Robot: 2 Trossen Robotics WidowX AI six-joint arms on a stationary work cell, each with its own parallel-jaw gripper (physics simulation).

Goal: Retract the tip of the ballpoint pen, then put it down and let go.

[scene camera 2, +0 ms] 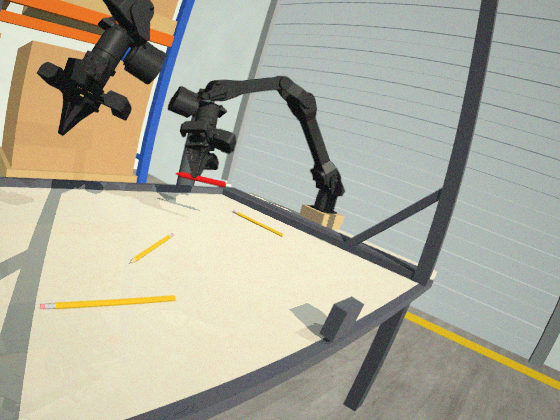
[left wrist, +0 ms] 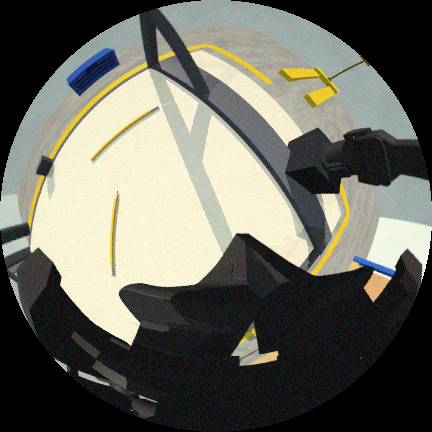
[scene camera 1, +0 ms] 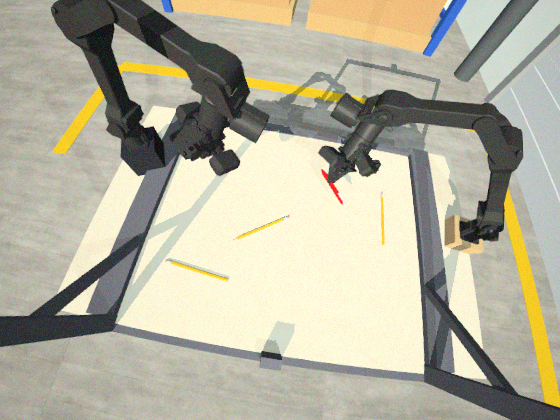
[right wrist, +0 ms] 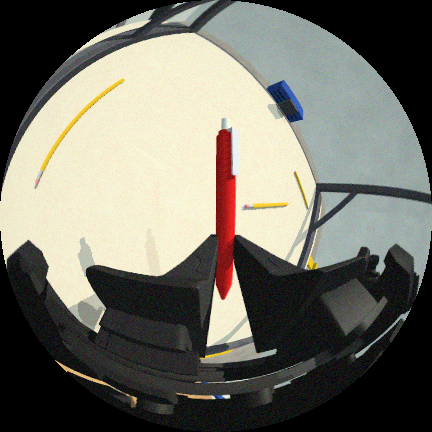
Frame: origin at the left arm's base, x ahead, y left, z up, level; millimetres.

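Where they show: left gripper, fingertip midpoint: (scene camera 2: 60,134) (left wrist: 240,238) (scene camera 1: 202,157); right gripper, fingertip midpoint: (scene camera 2: 195,178) (scene camera 1: 329,183) (right wrist: 224,240); left arm's base at its link origin: (left wrist: 330,159) (scene camera 1: 137,141); right arm's base at its link origin: (scene camera 2: 323,210) (scene camera 1: 468,232).
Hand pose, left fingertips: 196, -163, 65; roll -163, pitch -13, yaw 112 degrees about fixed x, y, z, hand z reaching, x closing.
Observation:
Each offset is from my left fingertips to the top centre of the thing, as dx, dy, dz. Level surfaces: height alone.
The red ballpoint pen @[+337, -132, -56] (scene camera 1: 337,193) (scene camera 2: 210,181) (right wrist: 226,200) is held nearly level above the back of the white table @[dz -172] (scene camera 1: 325,300) (scene camera 2: 225,300). In the right wrist view its white button stands out at the far end beside the white clip, and its red cone end points back between the fingers; no point shows out of the cone. My right gripper (scene camera 1: 330,180) (scene camera 2: 195,175) (right wrist: 224,240) is shut on the pen near the cone end. My left gripper (scene camera 2: 62,133) (left wrist: 240,238) is shut and empty, raised above the back left in scene camera 1.
Three yellow pencils lie on the table: one @[+511, -230, -164] (scene camera 1: 383,220) (scene camera 2: 257,223) at the right, one @[+115, -168, -163] (scene camera 1: 262,227) (scene camera 2: 151,248) near the middle, one @[-93, -245, -164] (scene camera 1: 197,270) (scene camera 2: 115,302) toward the front left. Dark frame rails edge the table, and a small dark block @[+53, -512, -114] (scene camera 1: 271,360) (scene camera 2: 341,319) stands at its front edge.

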